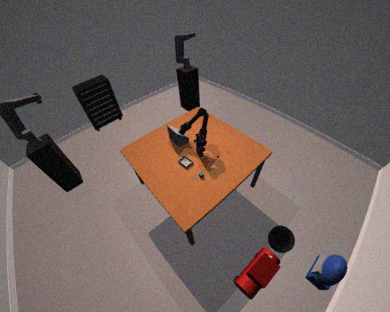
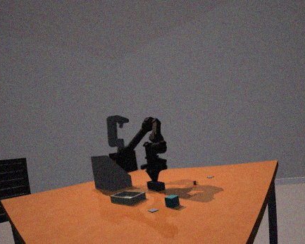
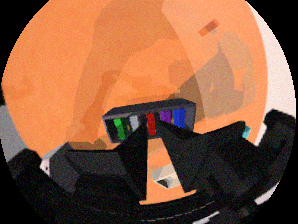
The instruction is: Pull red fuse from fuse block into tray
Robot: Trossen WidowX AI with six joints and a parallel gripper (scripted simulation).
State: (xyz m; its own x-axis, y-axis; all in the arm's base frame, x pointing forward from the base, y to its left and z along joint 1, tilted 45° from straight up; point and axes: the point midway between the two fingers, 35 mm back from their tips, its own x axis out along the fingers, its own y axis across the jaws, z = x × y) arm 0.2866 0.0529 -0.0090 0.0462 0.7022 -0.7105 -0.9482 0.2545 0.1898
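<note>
My gripper tip is now 1 cm above the red fuse. Also, from my gripper tip: grey tray 20 cm to the right, 3 cm below; teal cube 25 cm ahead, 19 cm to the right, 2 cm below.
</note>
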